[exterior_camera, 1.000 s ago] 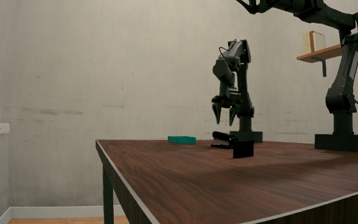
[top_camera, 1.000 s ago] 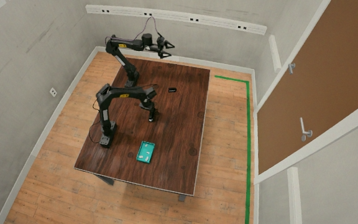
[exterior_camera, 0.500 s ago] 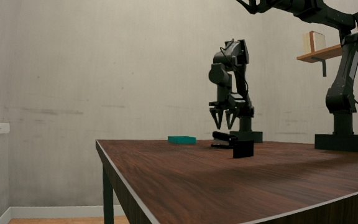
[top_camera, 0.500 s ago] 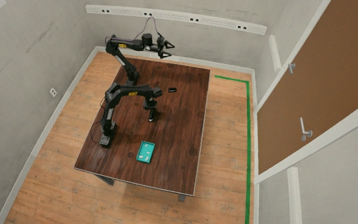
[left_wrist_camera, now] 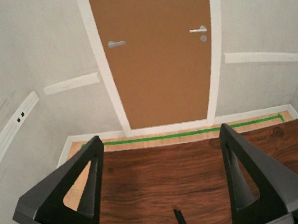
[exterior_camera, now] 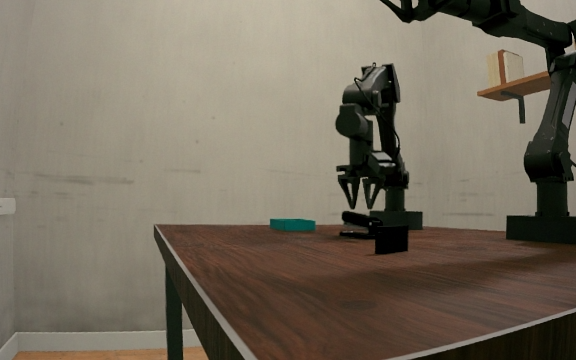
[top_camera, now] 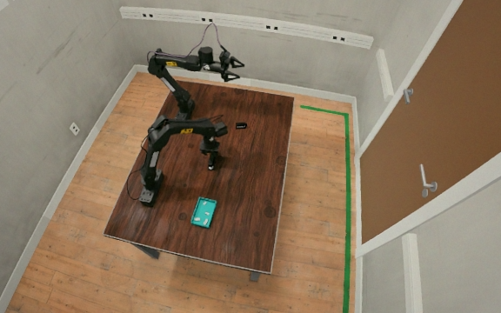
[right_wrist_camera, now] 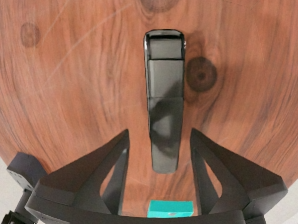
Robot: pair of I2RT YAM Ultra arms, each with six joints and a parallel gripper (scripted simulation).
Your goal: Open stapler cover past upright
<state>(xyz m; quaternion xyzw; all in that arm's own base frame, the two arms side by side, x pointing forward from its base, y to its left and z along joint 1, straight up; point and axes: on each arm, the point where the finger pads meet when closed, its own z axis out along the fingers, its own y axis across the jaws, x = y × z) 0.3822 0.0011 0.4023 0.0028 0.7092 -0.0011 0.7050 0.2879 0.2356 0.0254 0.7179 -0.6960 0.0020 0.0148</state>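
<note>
The black stapler lies 4 cm below my right hand. Also, from my right hand: teal tray 32 cm to the right, 6 cm below, 5 cm ahead; black box 28 cm to the left, 12 cm ahead, 5 cm below.
</note>
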